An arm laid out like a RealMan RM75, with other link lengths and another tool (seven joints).
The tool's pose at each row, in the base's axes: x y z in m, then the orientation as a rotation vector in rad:
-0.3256, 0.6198, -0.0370, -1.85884, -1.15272, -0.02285
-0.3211, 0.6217, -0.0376, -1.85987, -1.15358, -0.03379
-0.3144, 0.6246, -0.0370, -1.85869, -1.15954, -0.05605
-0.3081, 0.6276, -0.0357, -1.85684, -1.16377, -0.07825
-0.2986, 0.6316, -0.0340, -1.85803, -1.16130, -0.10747
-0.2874, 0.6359, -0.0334, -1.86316, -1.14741, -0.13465
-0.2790, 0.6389, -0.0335, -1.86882, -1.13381, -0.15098
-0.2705, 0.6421, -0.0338, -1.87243, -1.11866, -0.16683
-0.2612, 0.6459, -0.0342, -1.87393, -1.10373, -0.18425
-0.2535, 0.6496, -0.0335, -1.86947, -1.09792, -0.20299
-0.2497, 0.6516, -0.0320, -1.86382, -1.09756, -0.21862
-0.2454, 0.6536, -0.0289, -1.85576, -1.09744, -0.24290
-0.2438, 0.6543, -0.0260, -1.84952, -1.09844, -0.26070
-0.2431, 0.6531, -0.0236, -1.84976, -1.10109, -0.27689
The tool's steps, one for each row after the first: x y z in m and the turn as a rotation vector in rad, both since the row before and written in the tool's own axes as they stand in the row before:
0.0036, 0.0034, -0.0002, -0.00532, 0.00589, -0.00422
0.0060, 0.0040, -0.0010, -0.00934, 0.01058, -0.01241
0.0062, 0.0033, -0.0011, -0.00843, 0.01160, -0.01156
0.0088, 0.0054, -0.0018, -0.01219, 0.01843, -0.00888
0.0094, 0.0074, -0.0013, -0.01200, 0.02207, 0.00043
0.0066, 0.0059, -0.0006, -0.00823, 0.01521, 0.00447
0.0067, 0.0061, -0.0002, -0.00611, 0.01637, 0.00494
0.0076, 0.0066, 0.0002, -0.00518, 0.01783, 0.00352
0.0072, 0.0047, 0.0001, -0.00279, 0.01568, -0.00479
0.0042, 0.0016, -0.0004, -0.00170, 0.01130, -0.00753
0.0054, 0.0010, -0.0013, -0.00346, 0.01702, -0.01179
0.0030, -0.0007, -0.0015, -0.00257, 0.01197, -0.00948
0.0011, -0.0007, -0.0024, -0.00765, 0.00780, -0.00798

